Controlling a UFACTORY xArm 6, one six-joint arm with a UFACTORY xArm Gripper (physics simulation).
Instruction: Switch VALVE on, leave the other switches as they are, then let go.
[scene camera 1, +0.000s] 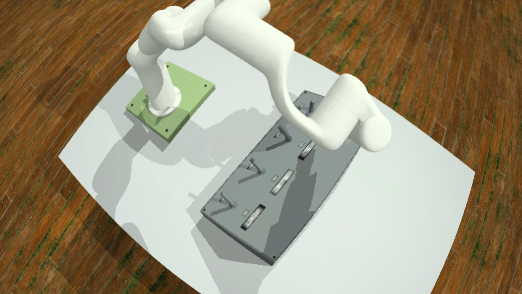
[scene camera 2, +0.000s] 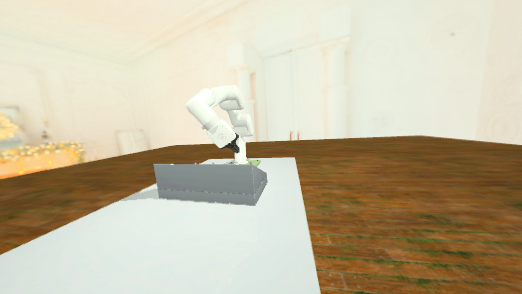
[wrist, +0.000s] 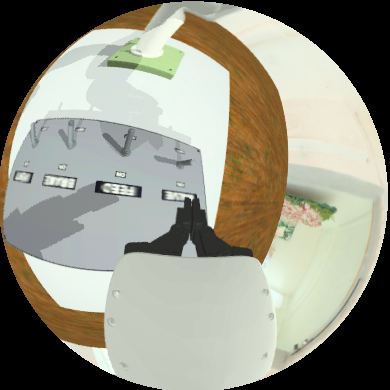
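Where they show: gripper, fingertip midpoint: (scene camera 2: 238, 151) (wrist: 189, 206); arm's base, link origin: (scene camera 1: 164, 101) (scene camera 2: 240, 162) (wrist: 146, 50).
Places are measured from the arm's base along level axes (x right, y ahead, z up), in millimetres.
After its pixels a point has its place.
The grey switch panel (scene camera 1: 325, 172) @[z 133, x -78, y 570 mm] (scene camera 2: 205, 181) @[z 73, x -92, y 612 mm] (wrist: 150, 220) @[z 117, x -181, y 533 mm] carries a row of levers. The VALVE lever (scene camera 1: 311, 106) @[z 93, x -235, y 420 mm] (wrist: 186, 162) @[z 103, x -235, y 421 mm] is at the panel's right end in the wrist view. It is tilted less toward its OFF label (wrist: 180, 151) @[z 50, x -242, y 387 mm] than the FEED lever (scene camera 1: 284, 133) @[z 89, x -117, y 412 mm] (wrist: 129, 141) @[z 91, x -123, y 410 mm] and looks swung to the ON side, though it is small there. FEED, the BRAKE lever (scene camera 1: 257, 166) @[z 88, x 3, y 416 mm] (wrist: 71, 136) @[z 84, x -5, y 417 mm] and the end lever (scene camera 1: 228, 201) @[z 86, x 124, y 420 mm] (wrist: 33, 134) lean toward OFF. My gripper (scene camera 2: 236, 149) @[z 183, x -206, y 488 mm] (wrist: 189, 206) @[z 183, x -206, y 488 mm] is shut and empty, over the VALVE name plate (wrist: 175, 194) @[z 96, x -230, y 486 mm], apart from the lever.
The arm's green base plate (scene camera 1: 195, 92) @[z 3, x -91, y 69 mm] (wrist: 165, 62) @[z 2, x -100, y 43 mm] stands behind the panel on the white table (scene camera 1: 400, 200) @[z -25, x -230, y 838 mm] (scene camera 2: 200, 240) @[z -26, x -209, y 826 mm] (wrist: 200, 105) @[z -26, x -306, y 148 mm]. The arm reaches over the panel's VALVE end in the first scene view. Wooden floor (scene camera 1: 480, 75) (scene camera 2: 400, 200) (wrist: 255, 150) surrounds the table.
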